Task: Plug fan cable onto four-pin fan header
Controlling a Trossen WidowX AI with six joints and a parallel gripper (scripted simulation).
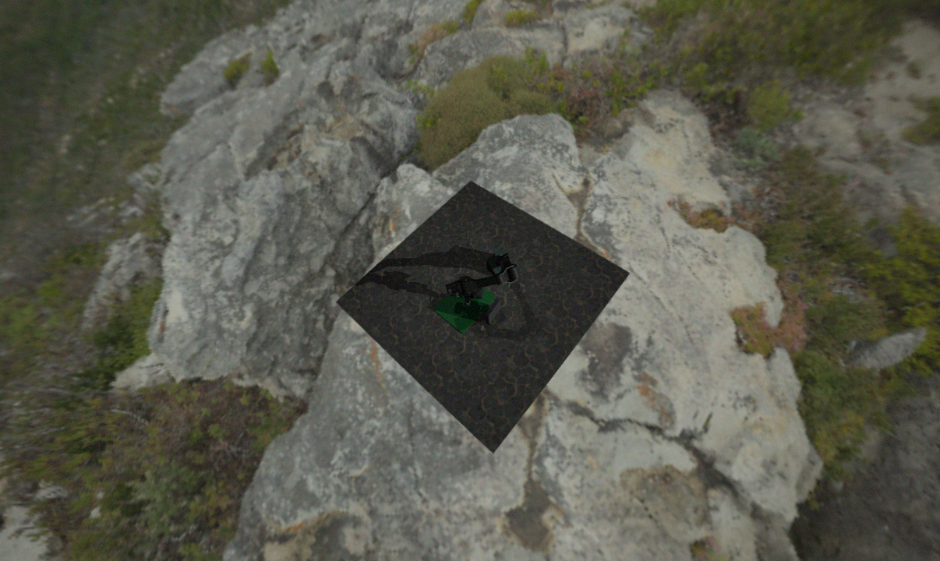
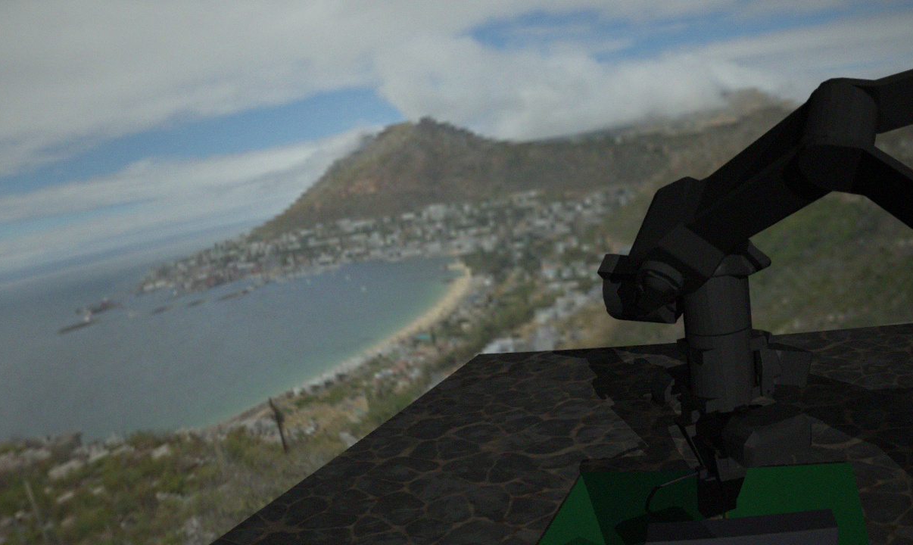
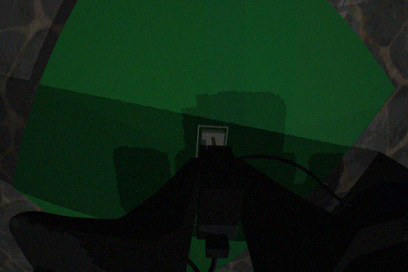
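Now: gripper tip 1 cm to the right of the dark fan plug, 1 cm below it and 1 cm short of it. Round my gripper tip: white fan header (5 cm below, 1 cm to the left, 1 cm ahead); then green board (6 cm below, 2 cm ahead, 1 cm to the right).
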